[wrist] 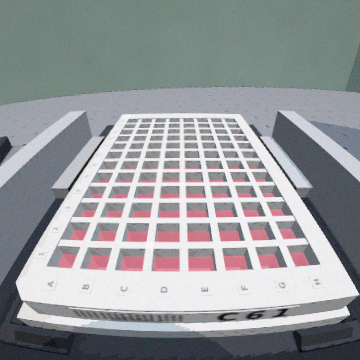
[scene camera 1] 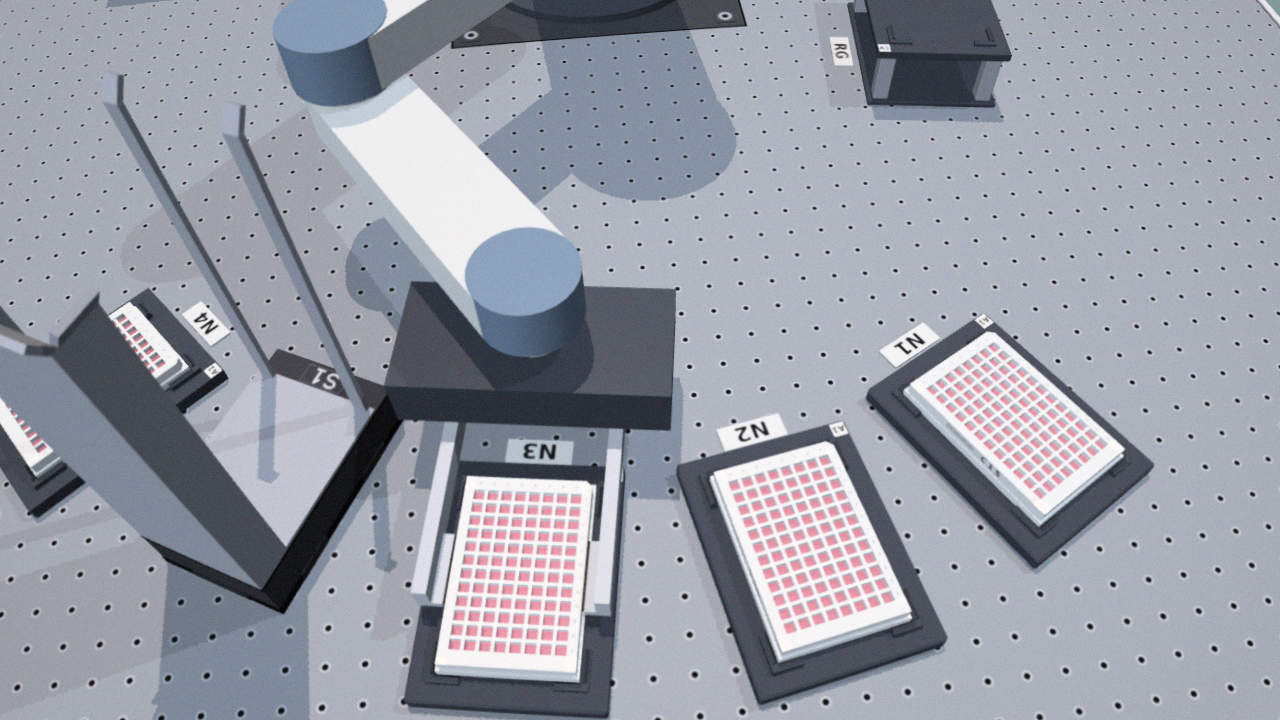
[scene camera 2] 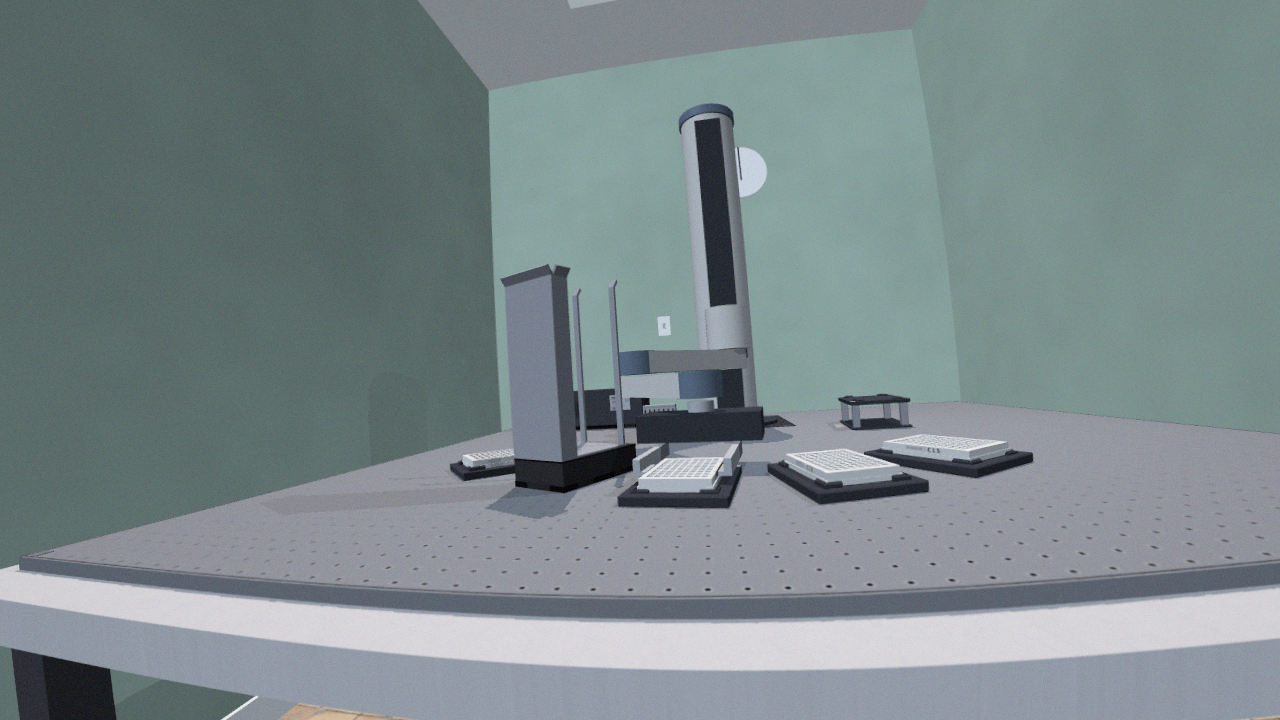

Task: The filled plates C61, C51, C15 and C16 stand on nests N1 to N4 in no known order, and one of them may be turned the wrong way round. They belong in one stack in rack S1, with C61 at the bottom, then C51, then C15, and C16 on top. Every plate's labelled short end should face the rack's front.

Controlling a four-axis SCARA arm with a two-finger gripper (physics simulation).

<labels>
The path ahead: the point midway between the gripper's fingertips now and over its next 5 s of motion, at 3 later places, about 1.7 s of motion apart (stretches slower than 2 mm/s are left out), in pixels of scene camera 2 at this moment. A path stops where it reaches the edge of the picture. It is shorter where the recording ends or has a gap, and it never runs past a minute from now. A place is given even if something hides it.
My gripper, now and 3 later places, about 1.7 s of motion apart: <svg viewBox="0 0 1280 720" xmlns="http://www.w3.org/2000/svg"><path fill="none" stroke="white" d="M680 467L662 210L550 274L559 436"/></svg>
</labels>
